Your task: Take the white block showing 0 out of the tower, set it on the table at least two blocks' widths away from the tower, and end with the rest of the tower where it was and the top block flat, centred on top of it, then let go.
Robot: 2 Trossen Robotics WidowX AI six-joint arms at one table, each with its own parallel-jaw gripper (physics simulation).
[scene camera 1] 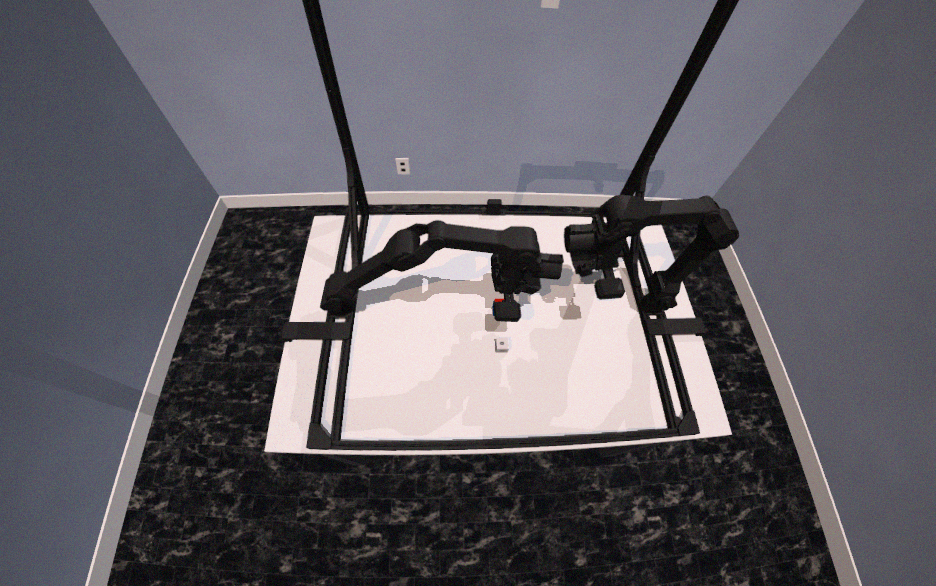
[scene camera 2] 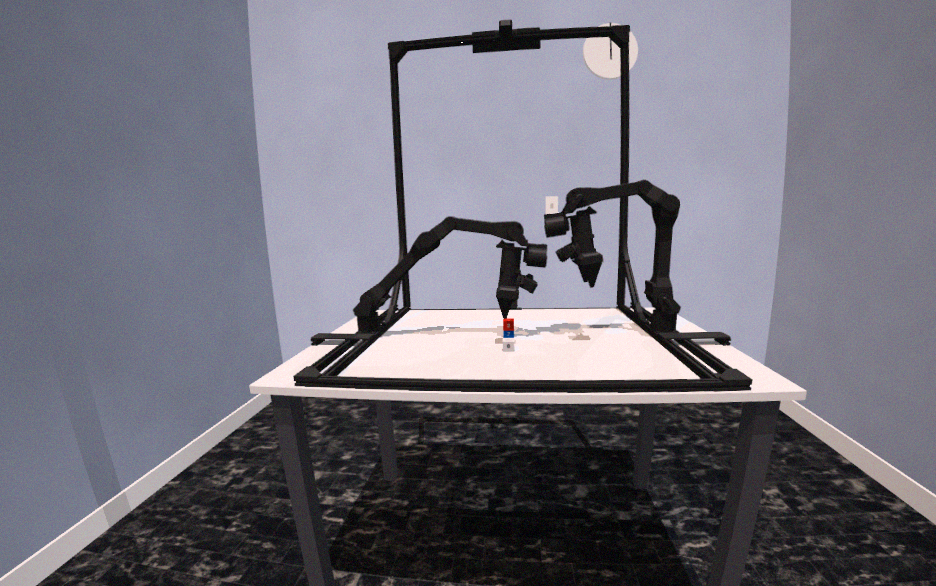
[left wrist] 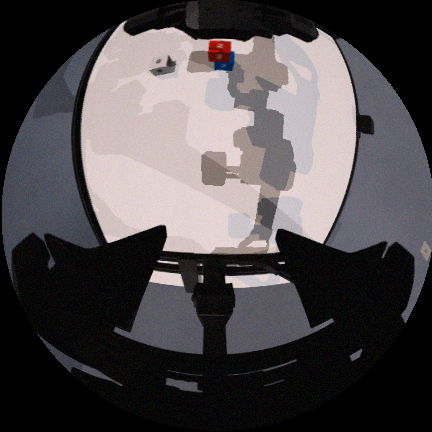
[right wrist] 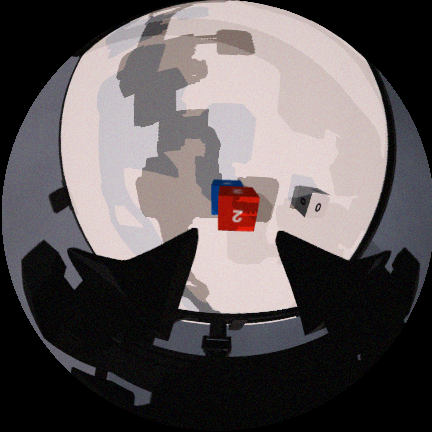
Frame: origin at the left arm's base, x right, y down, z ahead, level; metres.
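Seen in the pictures: left gripper, fingertip midpoint: [scene camera 1: 596,280] [scene camera 2: 588,284] [left wrist: 222,232]; right gripper, fingertip midpoint: [scene camera 1: 497,301] [scene camera 2: 504,315] [left wrist: 219,37] [right wrist: 237,234]; left arm's base, origin of the base link: [scene camera 1: 651,305] [scene camera 2: 663,329] [left wrist: 213,267]; right arm's base, origin of the base link: [scene camera 1: 340,307] [scene camera 2: 368,330] [right wrist: 218,320].
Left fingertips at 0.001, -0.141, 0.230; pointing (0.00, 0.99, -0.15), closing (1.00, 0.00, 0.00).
Note:
Offsets run from my left fingertips to a thing's top centre, as dx, dy, dz. "spot": to the spot under its first point.
The white block showing 0 {-0.115, +0.131, +0.238} [scene camera 1: 502,343] [scene camera 2: 508,346] [left wrist: 162,65] [right wrist: 310,202] sits on the table, apart from the tower and nearer the front edge. The red block showing 2 {-0.011, +0.102, +0.238} [scene camera 1: 498,300] [scene camera 2: 508,323] [left wrist: 219,51] [right wrist: 238,209] rests on the blue block {-0.003, +0.131, +0.238} [scene camera 2: 508,334] [left wrist: 224,63] [right wrist: 215,196]; they line up sideways in scene camera 2. My right gripper [scene camera 1: 502,303] [scene camera 2: 504,316] [right wrist: 237,234] is partly open and empty, pointing down close above the red block, hiding most of the tower in scene camera 1. My left gripper [scene camera 1: 607,281] [scene camera 2: 591,284] [left wrist: 222,232] is wide open, empty, high up to the right.
A black frame {spot: -0.370, +0.146, +0.249} [scene camera 1: 504,443] [scene camera 2: 507,383] runs along the front of the white table [scene camera 1: 283,441] [scene camera 2: 276,387], with tall posts at both sides. My two arms' wrists are fairly near each other above the table. Arm shadows cross the table around the tower.

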